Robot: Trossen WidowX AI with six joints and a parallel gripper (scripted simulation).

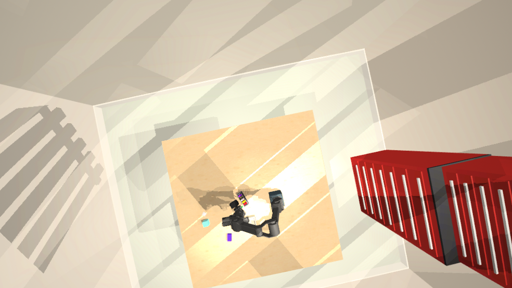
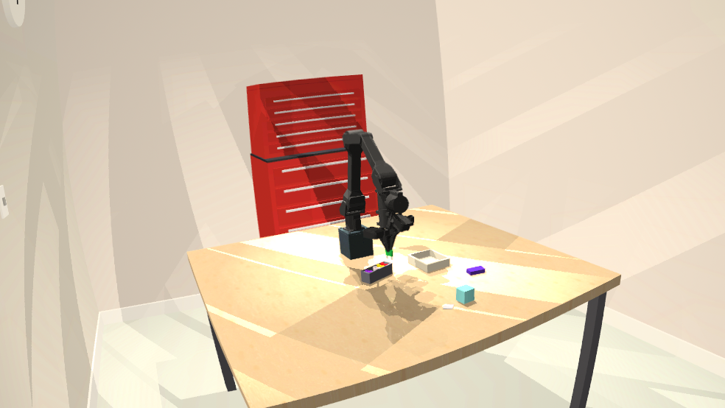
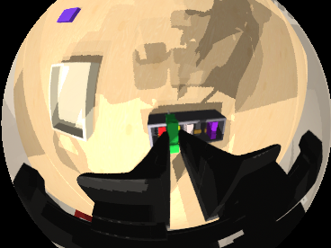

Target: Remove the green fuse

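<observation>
My gripper tip is now 170 mm to the right of the white tray and 90 mm above it. Round my gripper tip: cyan cube (330 mm ahead, 40 mm to the left, 70 mm below); then purple flat block (200 mm ahead, 230 mm to the left, 90 mm below); then green fuse (10 mm below).
</observation>
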